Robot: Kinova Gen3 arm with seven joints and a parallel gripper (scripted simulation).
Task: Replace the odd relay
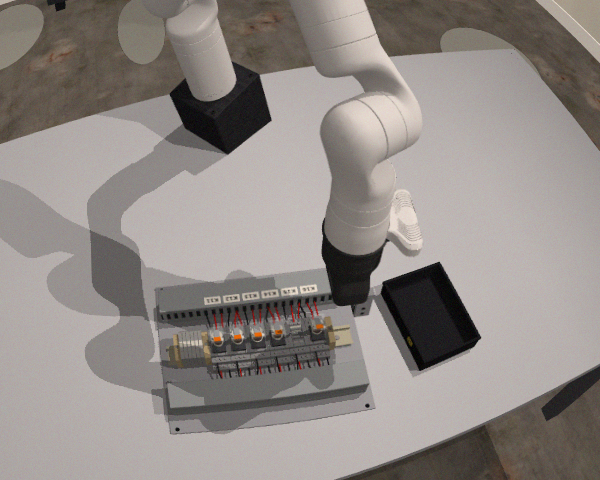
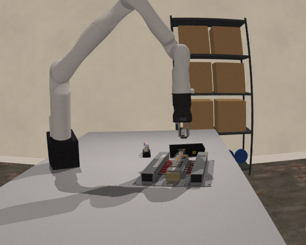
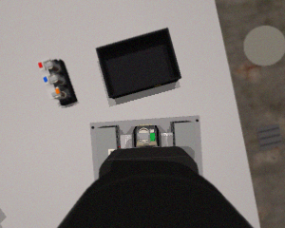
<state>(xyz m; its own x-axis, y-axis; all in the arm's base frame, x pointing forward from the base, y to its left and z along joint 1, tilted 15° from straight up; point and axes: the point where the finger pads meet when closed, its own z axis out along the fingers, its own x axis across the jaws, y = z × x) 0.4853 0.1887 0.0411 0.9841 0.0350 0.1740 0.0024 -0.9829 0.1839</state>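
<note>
Right now the black tray is 1 cm behind my hand, 14 cm to the left of it and 11 cm below it. Round my hand: spare holder 20 cm behind, 11 cm to the left, 12 cm below; then blue-button relay 20 cm behind, 11 cm to the left, 10 cm below; then green-button relay 1 cm below.
</note>
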